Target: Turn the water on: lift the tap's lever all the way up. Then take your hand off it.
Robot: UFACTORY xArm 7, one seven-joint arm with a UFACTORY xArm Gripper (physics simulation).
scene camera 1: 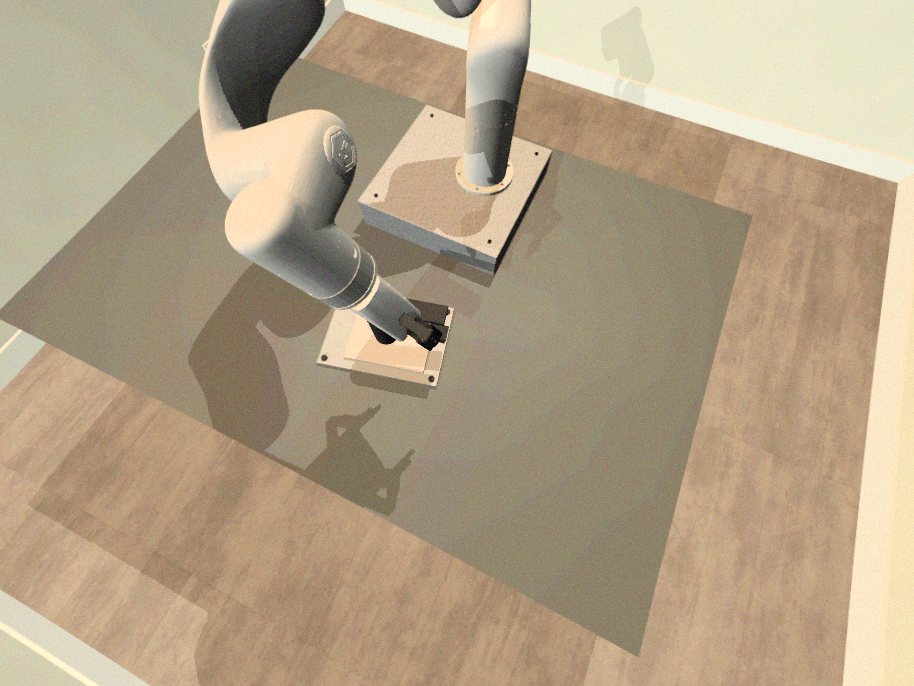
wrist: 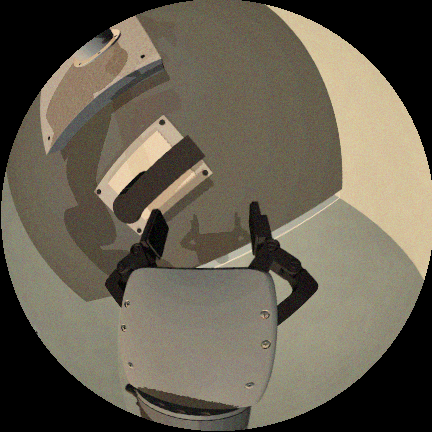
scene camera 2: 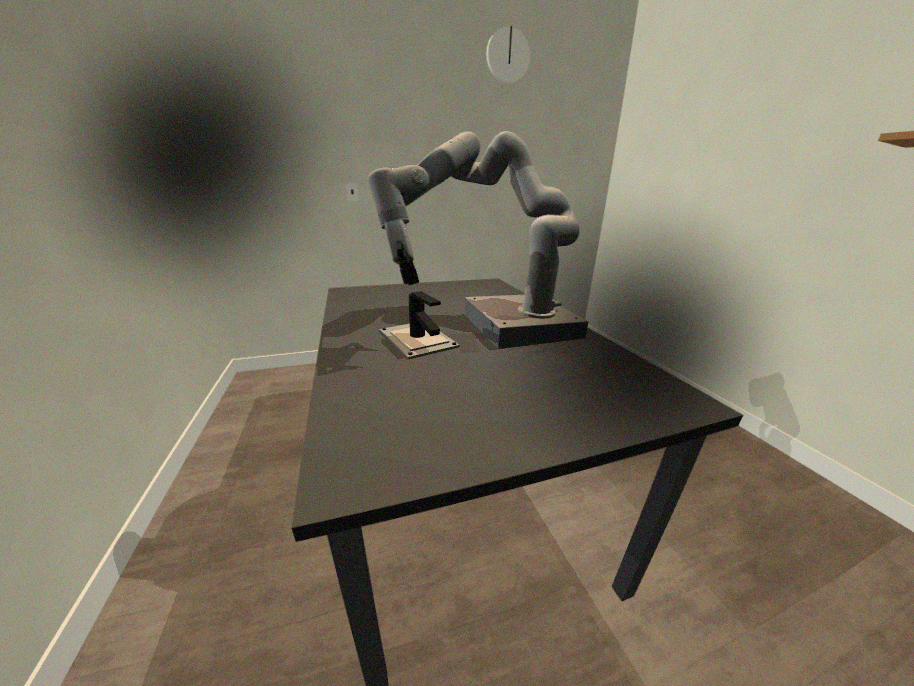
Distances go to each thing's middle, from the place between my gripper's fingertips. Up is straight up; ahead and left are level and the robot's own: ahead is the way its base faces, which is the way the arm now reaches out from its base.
The lever [wrist: 128,205] lies 70 mm below my hand, 40 mm to the right of it and 40 mm behind it.
